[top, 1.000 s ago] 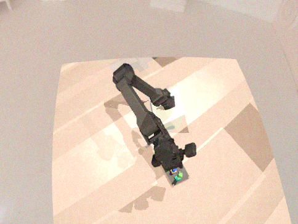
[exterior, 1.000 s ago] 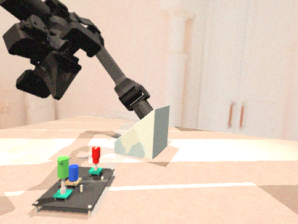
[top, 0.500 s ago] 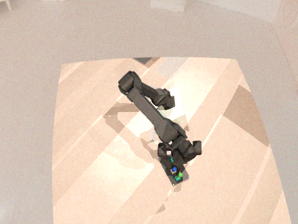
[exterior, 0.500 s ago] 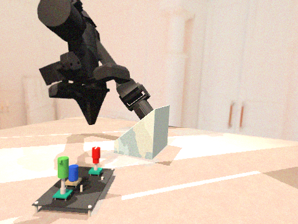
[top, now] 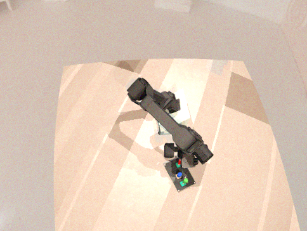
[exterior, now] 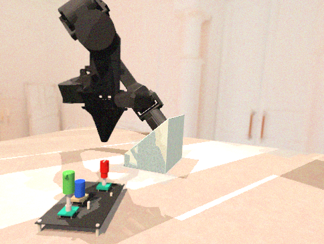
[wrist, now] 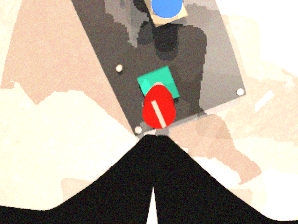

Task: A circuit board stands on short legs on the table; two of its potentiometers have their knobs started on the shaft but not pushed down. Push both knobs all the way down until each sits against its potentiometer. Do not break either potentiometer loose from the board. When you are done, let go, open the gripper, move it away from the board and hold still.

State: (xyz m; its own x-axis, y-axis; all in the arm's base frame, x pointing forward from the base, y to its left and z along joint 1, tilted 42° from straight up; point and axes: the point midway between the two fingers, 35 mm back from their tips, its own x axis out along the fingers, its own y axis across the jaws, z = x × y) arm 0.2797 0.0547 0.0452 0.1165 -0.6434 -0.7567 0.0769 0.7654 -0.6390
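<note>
Now: the red knob 5 cm below my gripper tip.
</note>
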